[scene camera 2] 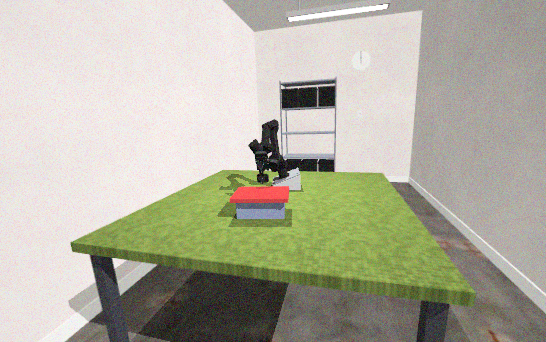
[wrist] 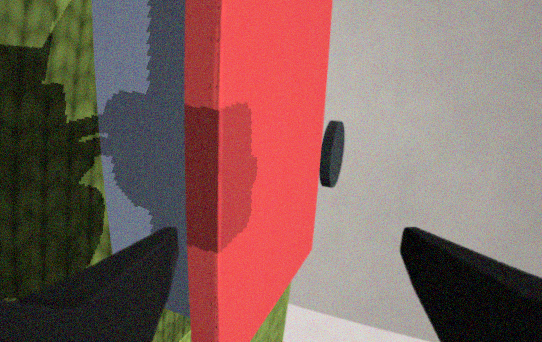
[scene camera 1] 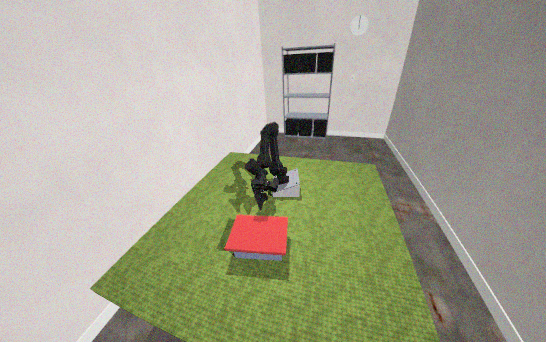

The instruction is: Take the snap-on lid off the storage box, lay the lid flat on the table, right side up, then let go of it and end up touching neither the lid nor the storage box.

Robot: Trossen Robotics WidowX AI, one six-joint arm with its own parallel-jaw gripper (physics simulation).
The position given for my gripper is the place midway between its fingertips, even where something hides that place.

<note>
I see my gripper (wrist: 292,240), a red lid (scene camera 1: 252,234) and a blue-grey storage box (scene camera 2: 244,210).
The red lid is seen too in scene camera 2 (scene camera 2: 275,194) and in the wrist view (wrist: 254,91). The blue-grey storage box is seen too in the wrist view (wrist: 139,60).
</note>
